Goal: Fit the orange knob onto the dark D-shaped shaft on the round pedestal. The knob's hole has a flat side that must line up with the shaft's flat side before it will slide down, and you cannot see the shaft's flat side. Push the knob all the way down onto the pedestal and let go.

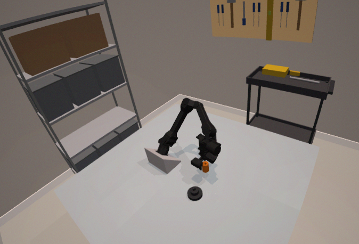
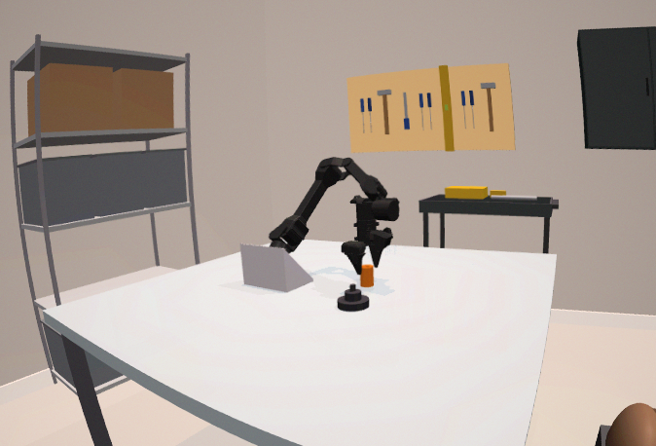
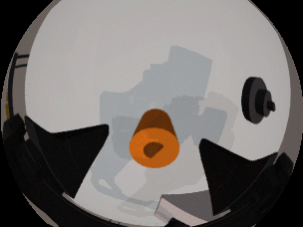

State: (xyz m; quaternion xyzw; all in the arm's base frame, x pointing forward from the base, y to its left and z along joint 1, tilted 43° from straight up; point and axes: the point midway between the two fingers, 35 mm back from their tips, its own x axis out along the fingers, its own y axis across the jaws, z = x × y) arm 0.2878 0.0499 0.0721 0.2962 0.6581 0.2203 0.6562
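Right now the orange knob is 2 cm below my gripper tip. From my gripper tip the other things lie so: dark round pedestal 18 cm to the right, 5 cm ahead, 1 cm below.
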